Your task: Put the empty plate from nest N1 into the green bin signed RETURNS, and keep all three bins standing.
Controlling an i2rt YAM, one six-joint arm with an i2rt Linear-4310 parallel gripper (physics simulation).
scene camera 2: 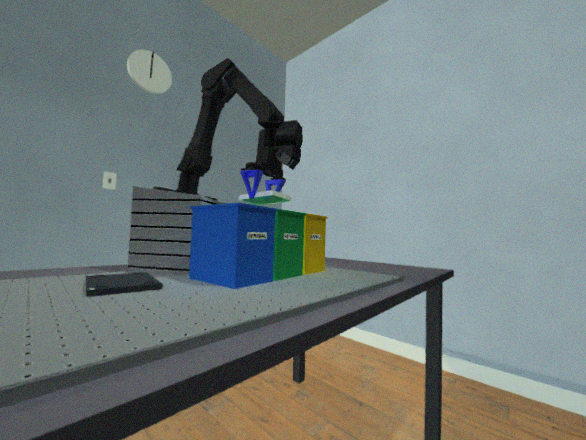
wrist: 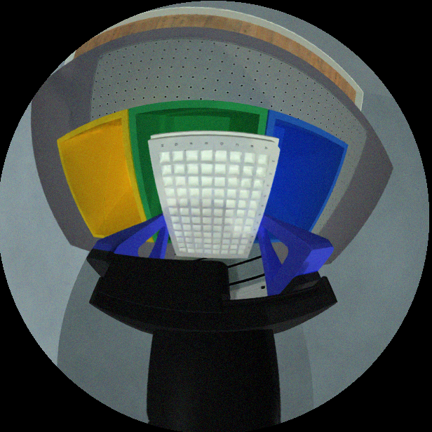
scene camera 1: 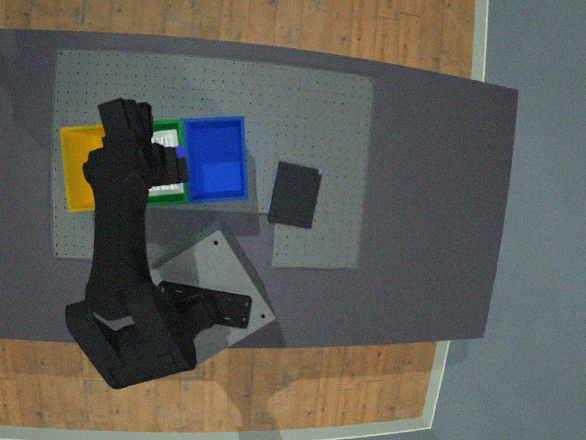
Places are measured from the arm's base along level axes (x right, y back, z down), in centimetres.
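Where they show: gripper, fingertip midpoint: [scene camera 2: 261,200]; arm's base, link origin: [scene camera 2: 186,196] [scene camera 1: 203,304].
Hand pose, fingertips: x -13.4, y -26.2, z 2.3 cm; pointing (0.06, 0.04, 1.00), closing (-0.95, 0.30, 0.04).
Things, the pixels of their top centre, and the offset from my fingertips. Level surfaces: height alone.
- white multi-well plate, top centre: [scene camera 1: 157,163] [scene camera 2: 265,193] dx -0.4, dy -1.1, dz -2.0 cm
- green bin, top centre: [scene camera 1: 153,163] [scene camera 2: 268,212] dx -2.1, dy -0.8, dz +3.2 cm
- blue bin, top centre: [scene camera 1: 215,159] [scene camera 2: 233,207] dx +10.6, dy -4.0, dz +3.2 cm
- yellow bin, top centre: [scene camera 1: 92,168] [scene camera 2: 294,215] dx -14.9, dy +2.5, dz +3.2 cm
- dark flat block, top centre: [scene camera 2: 122,278] [scene camera 1: 295,195] dx +32.7, dy +1.2, dz +19.7 cm
- perforated board, surface height: dz +21.2 cm
The white multi-well plate [scene camera 1: 167,137] [scene camera 2: 265,198] [wrist: 215,195] is held level between the blue fingers of my gripper [scene camera 2: 265,194] [wrist: 212,216], which is shut on its two sides. It is slightly above the rims, over the green bin [scene camera 1: 169,202] [scene camera 2: 289,255] [wrist: 200,106]. In the wrist view its right edge overlaps the wall towards the blue bin [scene camera 1: 217,145] [scene camera 2: 215,245] [wrist: 305,175]. The yellow bin [scene camera 1: 77,170] [scene camera 2: 315,255] [wrist: 100,180] is on the other side. All three bins stand upright, side by side. The bin signs are too blurred to read surely.
A dark flat block [scene camera 1: 295,195] [scene camera 2: 124,283] lies on the perforated board [scene camera 1: 325,110] [scene camera 2: 210,315] [wrist: 175,65] beyond the blue bin. The arm stands on a grey ribbed pedestal [scene camera 1: 215,270] [scene camera 2: 160,232] close behind the bins. My arm hides part of the yellow and green bins from above.
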